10 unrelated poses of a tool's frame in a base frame.
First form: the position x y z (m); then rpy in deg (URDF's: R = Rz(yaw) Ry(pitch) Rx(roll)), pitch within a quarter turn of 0, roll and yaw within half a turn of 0.
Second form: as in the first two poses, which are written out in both.
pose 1, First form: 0.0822, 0.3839, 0.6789, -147.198, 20.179, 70.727
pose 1, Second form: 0.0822, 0.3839, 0.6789, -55.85, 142.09, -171.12
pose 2, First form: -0.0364, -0.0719, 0.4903, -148.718, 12.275, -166.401
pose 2, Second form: -0.0364, -0.0719, 0.4903, -67.27, 146.62, -57.12
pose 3, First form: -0.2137, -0.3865, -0.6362, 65.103, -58.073, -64.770
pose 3, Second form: -0.2137, -0.3865, -0.6362, 150.53, 77.14, -176.27
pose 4, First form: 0.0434, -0.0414, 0.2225, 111.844, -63.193, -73.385
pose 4, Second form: 0.0434, -0.0414, 0.2225, 154.87, 99.66, -143.70
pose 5, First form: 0.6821, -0.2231, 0.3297, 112.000, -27.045, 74.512
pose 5, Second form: 0.6821, -0.2231, 0.3297, 118.84, 109.49, -5.08
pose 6, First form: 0.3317, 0.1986, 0.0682, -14.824, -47.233, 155.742
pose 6, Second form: 0.3317, 0.1986, 0.0682, -166.69, 48.97, -44.08
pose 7, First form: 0.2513, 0.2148, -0.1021, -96.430, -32.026, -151.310
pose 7, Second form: 0.2513, 0.2148, -0.1021, -122.19, 95.45, -64.73
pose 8, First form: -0.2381, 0.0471, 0.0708, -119.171, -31.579, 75.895
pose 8, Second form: -0.2381, 0.0471, 0.0708, -125.15, 114.53, 149.60
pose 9, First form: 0.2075, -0.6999, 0.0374, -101.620, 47.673, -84.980
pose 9, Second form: 0.2075, -0.6999, 0.0374, -41.74, 97.79, 13.66
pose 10, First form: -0.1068, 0.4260, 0.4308, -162.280, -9.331, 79.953
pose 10, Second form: -0.1068, 0.4260, 0.4308, -118.36, 160.04, 143.05
